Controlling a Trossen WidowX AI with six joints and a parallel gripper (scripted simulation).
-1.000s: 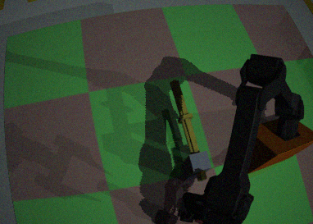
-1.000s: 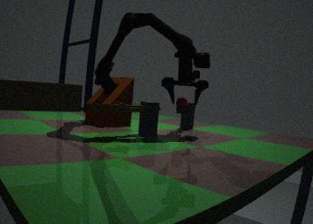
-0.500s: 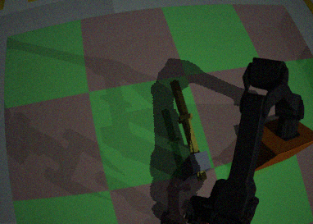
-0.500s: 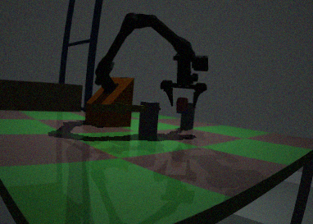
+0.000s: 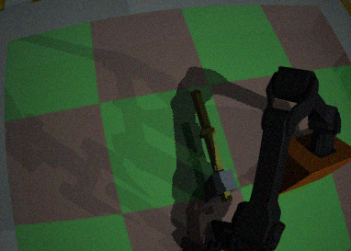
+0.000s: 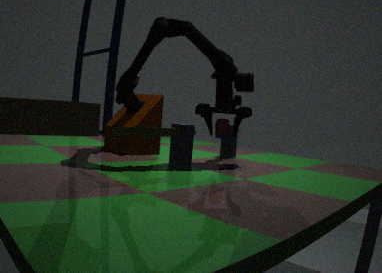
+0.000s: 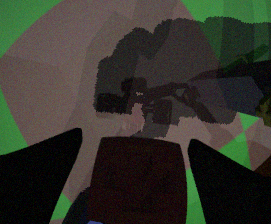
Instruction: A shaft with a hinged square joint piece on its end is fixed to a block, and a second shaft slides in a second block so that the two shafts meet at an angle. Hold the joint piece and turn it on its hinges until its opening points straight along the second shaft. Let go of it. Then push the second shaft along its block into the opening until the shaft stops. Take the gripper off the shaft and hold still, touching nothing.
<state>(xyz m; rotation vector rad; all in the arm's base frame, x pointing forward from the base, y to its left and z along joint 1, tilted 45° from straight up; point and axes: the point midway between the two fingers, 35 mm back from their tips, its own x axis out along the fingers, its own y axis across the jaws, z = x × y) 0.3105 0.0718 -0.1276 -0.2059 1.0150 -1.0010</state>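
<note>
The square joint piece is 2 cm behind my gripper tip, 1 cm to the left of it and 3 cm above it.
</note>
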